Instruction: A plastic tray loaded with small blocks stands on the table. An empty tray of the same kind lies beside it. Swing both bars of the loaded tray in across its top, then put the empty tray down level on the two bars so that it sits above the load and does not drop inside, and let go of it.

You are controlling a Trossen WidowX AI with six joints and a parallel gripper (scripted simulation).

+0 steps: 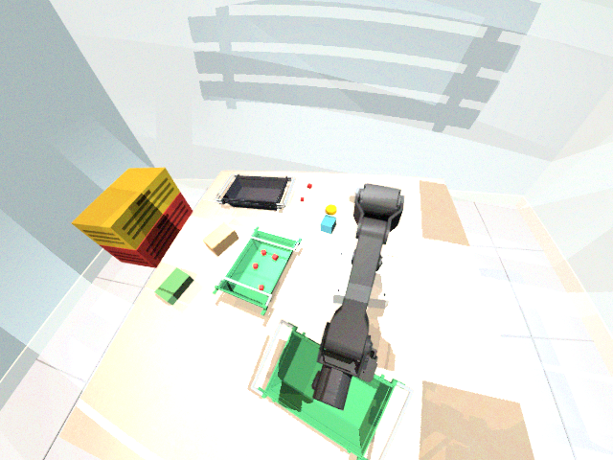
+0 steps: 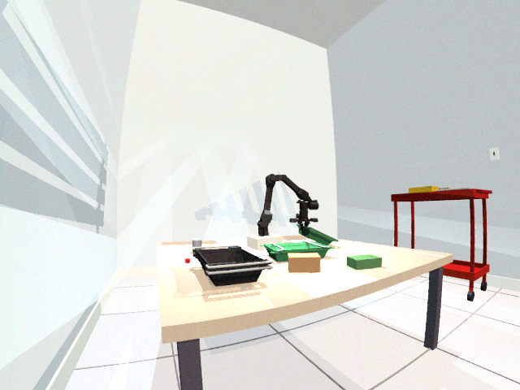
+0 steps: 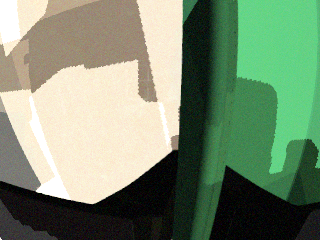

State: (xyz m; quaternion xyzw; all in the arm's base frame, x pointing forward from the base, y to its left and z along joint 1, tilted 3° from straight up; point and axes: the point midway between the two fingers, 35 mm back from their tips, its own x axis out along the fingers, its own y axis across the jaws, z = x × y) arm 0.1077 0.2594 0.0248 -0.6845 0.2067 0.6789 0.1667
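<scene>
Now: gripper tip 40 mm short of the green tray, 70 mm to the right of it and 10 mm above it. The rest, counted from my gripper tip: yellow piece (40 mm behind, 620 mm to the right, 70 mm below); green box (600 mm ahead, 270 mm to the right, 60 mm below); cyan block (10 mm behind, 530 mm to the right, 60 mm below).
</scene>
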